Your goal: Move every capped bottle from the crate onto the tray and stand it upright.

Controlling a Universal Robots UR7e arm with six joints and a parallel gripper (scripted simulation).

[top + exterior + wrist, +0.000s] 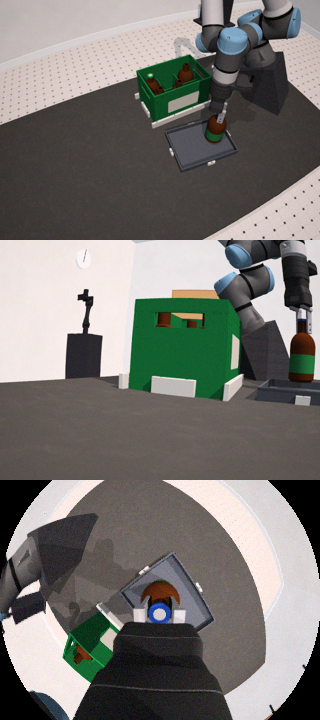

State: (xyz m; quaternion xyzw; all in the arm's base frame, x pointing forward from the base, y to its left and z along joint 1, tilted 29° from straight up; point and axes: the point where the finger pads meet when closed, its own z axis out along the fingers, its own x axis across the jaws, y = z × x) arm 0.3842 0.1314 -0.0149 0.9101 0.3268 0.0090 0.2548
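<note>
The blue-capped bottle is 6 cm below my hand. Also, from my hand: crate 1 cm ahead, 28 cm to the right, 8 cm below; then grey tray 5 cm ahead, 2 cm to the right, 15 cm below; then open bottle 9 cm behind, 31 cm to the right, 8 cm below.
</note>
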